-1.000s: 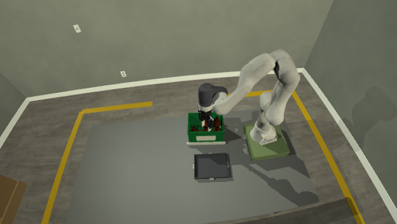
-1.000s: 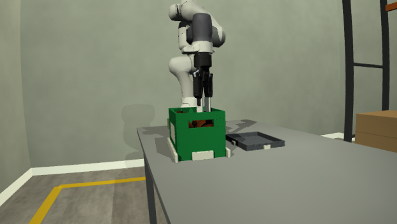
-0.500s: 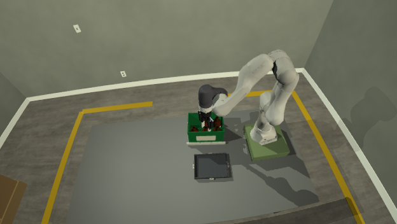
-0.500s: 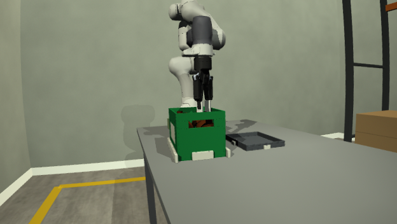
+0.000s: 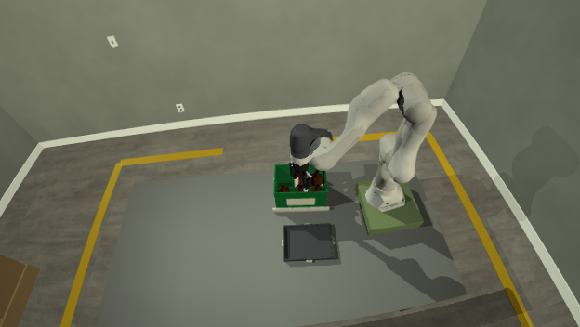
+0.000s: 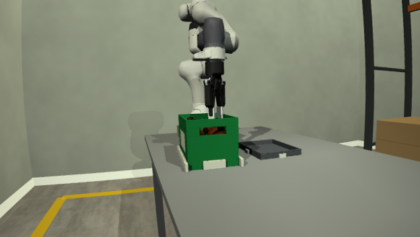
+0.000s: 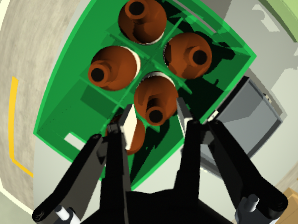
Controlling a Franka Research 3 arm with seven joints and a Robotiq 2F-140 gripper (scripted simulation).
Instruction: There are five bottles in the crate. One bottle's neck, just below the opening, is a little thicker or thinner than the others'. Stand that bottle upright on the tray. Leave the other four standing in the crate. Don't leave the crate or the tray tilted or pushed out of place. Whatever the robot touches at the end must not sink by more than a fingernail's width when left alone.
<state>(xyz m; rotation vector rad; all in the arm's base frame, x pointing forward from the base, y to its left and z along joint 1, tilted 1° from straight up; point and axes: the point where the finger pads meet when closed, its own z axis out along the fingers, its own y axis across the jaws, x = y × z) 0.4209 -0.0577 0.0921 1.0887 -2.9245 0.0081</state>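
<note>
The green crate is 90 mm below my hand and 50 mm to the right of it. Also, from my hand: dark grey tray 250 mm to the left, 160 mm below, 10 mm behind.
</note>
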